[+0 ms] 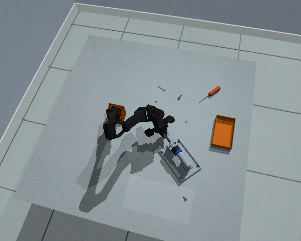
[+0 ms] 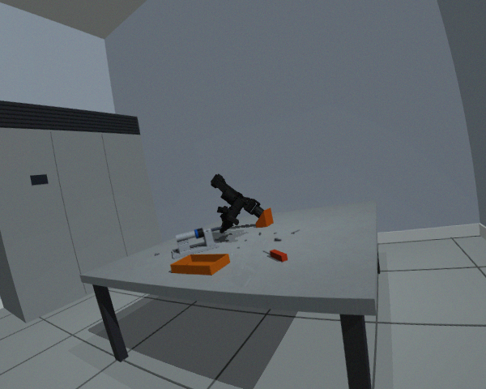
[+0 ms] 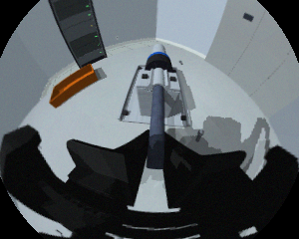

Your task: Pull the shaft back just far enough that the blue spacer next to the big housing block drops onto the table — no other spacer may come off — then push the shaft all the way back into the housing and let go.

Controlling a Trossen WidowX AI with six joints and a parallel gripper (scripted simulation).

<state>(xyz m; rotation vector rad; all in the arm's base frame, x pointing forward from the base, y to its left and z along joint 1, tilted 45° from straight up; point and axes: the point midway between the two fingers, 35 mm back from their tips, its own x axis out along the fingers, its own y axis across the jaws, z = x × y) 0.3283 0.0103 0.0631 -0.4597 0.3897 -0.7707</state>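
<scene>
The shaft lies 40 mm ahead of my gripper tip, 30 mm to the right of it and 20 mm above it. From my gripper tip the other things lie so: l-shaped key: 350 mm to the left, 140 mm behind, 50 mm below; then blue spacer: 100 mm ahead, 70 mm to the right, 20 mm above; then orange tray: 320 mm ahead, 170 mm to the left, 50 mm below.
</scene>
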